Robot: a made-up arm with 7 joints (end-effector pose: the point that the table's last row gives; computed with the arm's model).
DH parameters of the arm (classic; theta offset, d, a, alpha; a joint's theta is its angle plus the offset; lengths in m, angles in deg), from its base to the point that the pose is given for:
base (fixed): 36.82 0 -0.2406 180
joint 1: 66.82 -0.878 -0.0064 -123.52
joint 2: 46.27 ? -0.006 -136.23
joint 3: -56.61 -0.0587 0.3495 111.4
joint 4: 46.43 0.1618 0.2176 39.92
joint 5: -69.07 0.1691 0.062 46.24
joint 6: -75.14 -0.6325 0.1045 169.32
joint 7: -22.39 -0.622 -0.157 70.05
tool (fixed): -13.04 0.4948 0 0
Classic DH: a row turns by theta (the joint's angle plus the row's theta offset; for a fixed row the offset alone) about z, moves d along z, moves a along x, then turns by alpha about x.
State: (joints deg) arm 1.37 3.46 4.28 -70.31 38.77 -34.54 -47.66
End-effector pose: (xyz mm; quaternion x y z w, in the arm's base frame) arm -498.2 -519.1 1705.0 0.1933 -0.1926 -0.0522 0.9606
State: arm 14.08 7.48 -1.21 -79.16 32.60 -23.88 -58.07
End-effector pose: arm -722.2 -454.8 1526.6 0.2654 -0.3458 -0.2275 0.8708
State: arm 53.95 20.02 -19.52 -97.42 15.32 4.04 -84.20
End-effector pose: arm -834.9 116.9 1062.1 0.2410 -0.6850 -0.5387 0.4273
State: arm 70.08 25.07 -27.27 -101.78 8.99 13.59 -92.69
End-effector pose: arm -693.5 290.6 937.1 0.1725 -0.7666 -0.5666 0.2480
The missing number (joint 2, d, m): -0.167
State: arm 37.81 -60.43 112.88 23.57 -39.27 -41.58 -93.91
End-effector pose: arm 363.8 -759.6 307.3 0.3384 0.7826 -0.1473 0.5013
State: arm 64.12 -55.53 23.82 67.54 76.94 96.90 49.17
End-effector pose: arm -447.5 188.7 1503.1 -0.5112 -0.2832 -0.0126 0.8114
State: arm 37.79 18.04 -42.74 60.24 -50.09 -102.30 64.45
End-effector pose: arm -0.8 -190.5 684.5 0.1932 0.7780 -0.1761 0.5713
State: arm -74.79 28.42 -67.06 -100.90 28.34 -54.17 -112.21
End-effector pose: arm 286.1 -625.4 442.7 0.8798 -0.0923 0.4201 0.2024
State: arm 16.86 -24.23 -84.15 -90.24 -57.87 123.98 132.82
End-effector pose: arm -555.6 -728.6 904.5 0.5058 0.2416 0.1845 0.8073
